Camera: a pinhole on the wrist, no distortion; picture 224 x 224 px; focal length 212.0 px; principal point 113.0 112.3 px. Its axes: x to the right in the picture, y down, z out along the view. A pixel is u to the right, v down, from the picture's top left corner.
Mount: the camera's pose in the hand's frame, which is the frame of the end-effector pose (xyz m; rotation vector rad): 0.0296 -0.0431 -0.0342 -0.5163 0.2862 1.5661
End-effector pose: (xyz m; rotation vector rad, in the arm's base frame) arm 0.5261 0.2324 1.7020 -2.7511 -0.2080 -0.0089
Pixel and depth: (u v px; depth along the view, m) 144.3 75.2 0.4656
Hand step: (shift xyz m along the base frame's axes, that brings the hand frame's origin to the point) 0.0695 -0.0926 -0.4103
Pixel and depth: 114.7 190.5 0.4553
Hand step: -0.1845 -0.0587 -0.3803
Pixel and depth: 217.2 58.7 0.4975
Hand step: 0.1348 -0.2642 -0.4241
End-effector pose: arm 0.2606 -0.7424 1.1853 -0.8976 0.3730 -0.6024
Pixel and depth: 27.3 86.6 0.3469
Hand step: 0.1996 0.1983 0.1904
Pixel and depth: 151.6 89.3 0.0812
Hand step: 0.0396 0.0063 0.0079
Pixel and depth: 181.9 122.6 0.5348
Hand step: 0.2449 0.4293 -0.0980
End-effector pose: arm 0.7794 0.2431 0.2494 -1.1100 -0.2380 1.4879
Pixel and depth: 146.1 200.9 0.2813
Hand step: -0.2276 -0.0690 0.0669
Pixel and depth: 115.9 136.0 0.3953
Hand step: -0.3292 0.0265 0.0874
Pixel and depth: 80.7 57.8 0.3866
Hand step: -0.3044 0.1816 0.0746
